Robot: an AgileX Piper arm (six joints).
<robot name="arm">
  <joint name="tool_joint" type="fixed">
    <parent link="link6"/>
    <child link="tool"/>
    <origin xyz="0 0 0" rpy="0 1.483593 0"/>
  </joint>
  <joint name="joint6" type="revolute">
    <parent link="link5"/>
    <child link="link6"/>
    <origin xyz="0.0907 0 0.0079"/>
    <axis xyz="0.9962 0 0.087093"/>
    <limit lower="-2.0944" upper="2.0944"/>
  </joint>
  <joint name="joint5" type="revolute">
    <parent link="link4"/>
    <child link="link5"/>
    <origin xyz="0 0 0"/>
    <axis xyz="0 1 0"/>
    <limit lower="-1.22" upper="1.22"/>
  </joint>
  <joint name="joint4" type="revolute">
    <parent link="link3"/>
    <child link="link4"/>
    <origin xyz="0.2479 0 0.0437"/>
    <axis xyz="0.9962 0 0.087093"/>
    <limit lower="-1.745" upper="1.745"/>
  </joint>
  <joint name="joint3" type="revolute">
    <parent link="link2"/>
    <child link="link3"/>
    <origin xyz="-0.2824 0 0.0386"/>
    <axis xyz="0 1 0"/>
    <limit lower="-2.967" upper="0"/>
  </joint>
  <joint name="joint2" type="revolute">
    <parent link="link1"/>
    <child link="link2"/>
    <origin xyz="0 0 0"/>
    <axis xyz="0 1 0"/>
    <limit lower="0" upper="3.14"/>
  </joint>
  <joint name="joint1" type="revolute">
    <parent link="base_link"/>
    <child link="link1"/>
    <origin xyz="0 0 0.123"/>
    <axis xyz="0 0 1"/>
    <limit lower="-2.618" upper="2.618"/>
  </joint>
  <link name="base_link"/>
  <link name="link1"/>
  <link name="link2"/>
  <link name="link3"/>
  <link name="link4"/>
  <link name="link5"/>
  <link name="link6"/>
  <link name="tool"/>
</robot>
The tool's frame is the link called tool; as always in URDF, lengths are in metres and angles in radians.
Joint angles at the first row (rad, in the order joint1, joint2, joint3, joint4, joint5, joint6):
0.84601 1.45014 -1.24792 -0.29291 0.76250 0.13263
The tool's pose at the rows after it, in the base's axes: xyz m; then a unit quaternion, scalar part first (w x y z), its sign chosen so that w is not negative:
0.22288 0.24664 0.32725 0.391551 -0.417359 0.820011 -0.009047
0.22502 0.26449 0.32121 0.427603 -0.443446 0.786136 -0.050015
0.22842 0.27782 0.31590 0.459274 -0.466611 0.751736 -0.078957
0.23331 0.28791 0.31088 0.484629 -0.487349 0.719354 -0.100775
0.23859 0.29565 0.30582 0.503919 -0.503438 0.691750 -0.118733
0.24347 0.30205 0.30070 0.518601 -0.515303 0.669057 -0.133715
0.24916 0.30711 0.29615 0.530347 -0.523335 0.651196 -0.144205
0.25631 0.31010 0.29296 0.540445 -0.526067 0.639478 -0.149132
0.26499 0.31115 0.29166 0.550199 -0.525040 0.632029 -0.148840
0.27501 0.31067 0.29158 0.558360 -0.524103 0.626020 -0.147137
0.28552 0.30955 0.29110 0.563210 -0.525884 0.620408 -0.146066
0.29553 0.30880 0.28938 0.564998 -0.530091 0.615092 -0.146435
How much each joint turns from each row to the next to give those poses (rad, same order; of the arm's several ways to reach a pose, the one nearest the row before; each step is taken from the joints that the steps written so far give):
0.08117 0.06098 -0.02183 -0.22260 -0.02228 0.11564
0.05074 0.04944 -0.00780 -0.19972 -0.03236 0.09671
0.02619 0.03954 -0.00159 -0.16572 -0.03889 0.07239
0.00934 0.03442 -0.00094 -0.14034 -0.03969 0.05586
0.00161 0.03080 -0.00092 -0.12444 -0.03140 0.05415
-0.00064 0.02830 -0.00144 -0.11136 -0.02132 0.05542
-0.00605 0.02645 -0.00473 -0.09433 -0.01934 0.05145
-0.01360 0.02275 -0.00822 -0.07598 -0.02126 0.04899
-0.02102 0.01865 -0.01218 -0.06167 -0.02731 0.04577
-0.02673 0.01650 -0.01612 -0.04842 -0.03221 0.03290
-0.02857 0.01716 -0.01829 -0.03459 -0.03433 0.01564
-0.02587 0.01951 -0.01911 -0.02478 -0.03118 0.00373

